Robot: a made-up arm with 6 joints.
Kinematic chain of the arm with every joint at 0, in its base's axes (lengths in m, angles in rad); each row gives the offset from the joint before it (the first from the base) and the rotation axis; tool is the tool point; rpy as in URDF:
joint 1: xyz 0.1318 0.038 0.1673 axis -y
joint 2: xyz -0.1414 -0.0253 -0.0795 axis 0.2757 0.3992 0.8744
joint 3: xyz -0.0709 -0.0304 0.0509 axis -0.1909 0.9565 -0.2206
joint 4: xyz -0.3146 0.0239 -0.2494 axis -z
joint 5: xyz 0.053 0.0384 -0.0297 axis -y
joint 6: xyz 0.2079 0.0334 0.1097 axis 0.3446 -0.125 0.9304
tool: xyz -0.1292 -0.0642 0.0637 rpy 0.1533 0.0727 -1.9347
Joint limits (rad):
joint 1: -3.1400..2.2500
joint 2: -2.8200..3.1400
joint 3: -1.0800..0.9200
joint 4: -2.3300..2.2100
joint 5: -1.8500..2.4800
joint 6: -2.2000..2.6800
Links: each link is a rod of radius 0.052 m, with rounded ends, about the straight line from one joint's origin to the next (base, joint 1, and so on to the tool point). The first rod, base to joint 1, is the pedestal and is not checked.
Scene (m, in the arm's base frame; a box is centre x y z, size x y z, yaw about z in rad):
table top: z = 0
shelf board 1: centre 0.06 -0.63 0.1 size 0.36 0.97 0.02 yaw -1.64
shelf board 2: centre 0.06 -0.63 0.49 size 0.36 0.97 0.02 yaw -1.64
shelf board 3: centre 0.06 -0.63 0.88 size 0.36 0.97 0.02 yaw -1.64
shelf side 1: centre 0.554 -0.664 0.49 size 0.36 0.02 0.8 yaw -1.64
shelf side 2: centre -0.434 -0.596 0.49 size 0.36 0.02 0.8 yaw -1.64
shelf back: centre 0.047 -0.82 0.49 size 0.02 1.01 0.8 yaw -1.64
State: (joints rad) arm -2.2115 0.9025 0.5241 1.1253 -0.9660 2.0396
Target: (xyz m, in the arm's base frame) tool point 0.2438 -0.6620 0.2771
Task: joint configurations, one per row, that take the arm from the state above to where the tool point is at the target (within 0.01 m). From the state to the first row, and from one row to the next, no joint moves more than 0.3 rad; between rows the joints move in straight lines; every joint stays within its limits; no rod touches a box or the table.
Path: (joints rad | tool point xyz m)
1: -2.3784 0.8541 0.4315 0.8686 -0.8134 2.0677 | 0.1235 -0.4372 0.6667
2: -2.5453 0.8057 0.3389 0.6120 -0.6609 2.0959 | 0.1446 -0.3096 0.6603
3: -2.5746 0.7828 0.4841 0.5868 -0.4189 2.0582 | 0.1777 -0.3264 0.5658
4: -2.6040 0.7599 0.6294 0.5617 -0.1770 2.0205 | 0.2111 -0.3241 0.4681
5: -2.6333 0.7370 0.7747 0.5365 0.0650 1.9828 | 0.2426 -0.3038 0.3708
6: -2.6627 0.7141 0.9200 0.5114 0.3069 1.9451 | 0.2711 -0.2676 0.2771
7: -2.5887 0.8210 0.9200 0.7279 0.0608 1.9275 | 0.2423 -0.3758 0.2977
8: -2.5148 0.9280 0.9200 0.9443 -0.1853 1.9100 | 0.2280 -0.4832 0.2996
9: -2.4408 1.0349 0.9200 1.1608 -0.4314 1.8924 | 0.2293 -0.5810 0.2898
10: -2.3669 1.1419 0.9200 1.3772 -0.6776 1.8749 | 0.2438 -0.6620 0.2771

